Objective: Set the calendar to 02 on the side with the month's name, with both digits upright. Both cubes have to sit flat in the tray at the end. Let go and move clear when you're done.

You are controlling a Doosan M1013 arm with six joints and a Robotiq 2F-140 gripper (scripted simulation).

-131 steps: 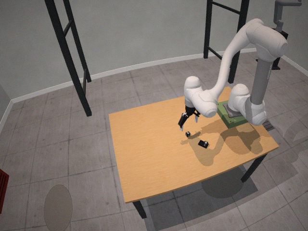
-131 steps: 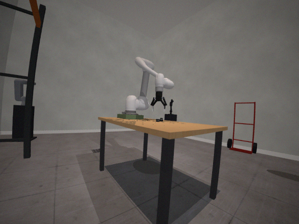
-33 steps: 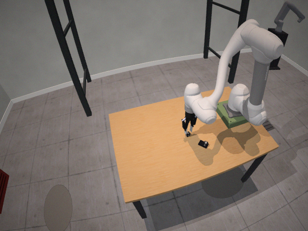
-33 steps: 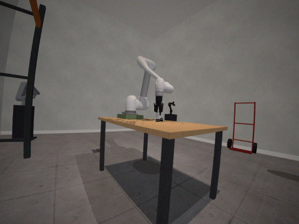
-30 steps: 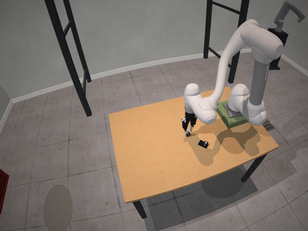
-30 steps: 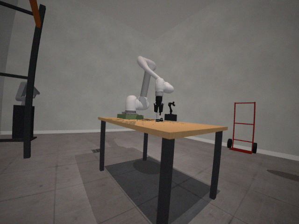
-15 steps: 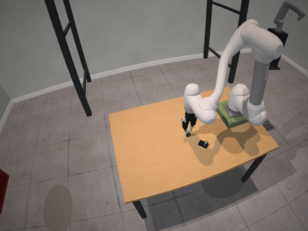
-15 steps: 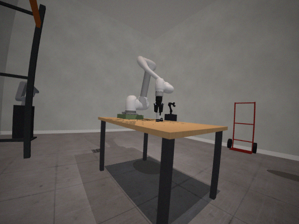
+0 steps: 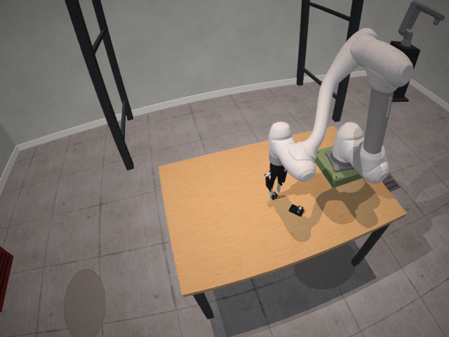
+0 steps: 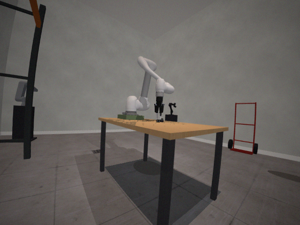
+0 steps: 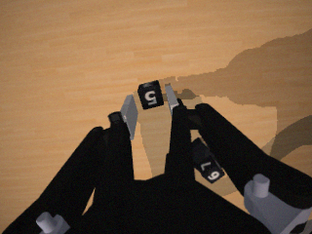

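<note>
The black number cube lies 60 mm below my hand.
</note>
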